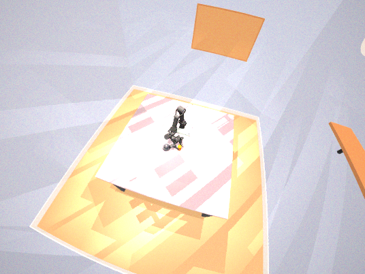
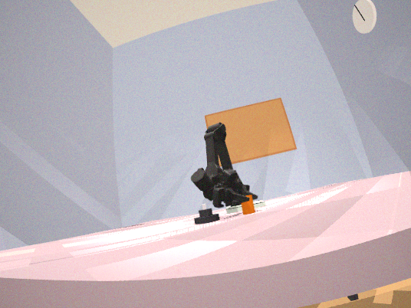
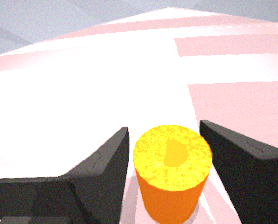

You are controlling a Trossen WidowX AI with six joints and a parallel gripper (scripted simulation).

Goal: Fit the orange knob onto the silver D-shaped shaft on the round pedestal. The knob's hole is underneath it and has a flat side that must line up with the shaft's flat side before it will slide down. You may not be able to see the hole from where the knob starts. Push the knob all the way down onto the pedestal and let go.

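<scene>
The orange knob lies 2 cm behind my gripper tip and 2 cm to the right of it. From my gripper tip the other things lie so: round pedestal 1 cm ahead, 16 cm to the right, 2 cm below.
</scene>
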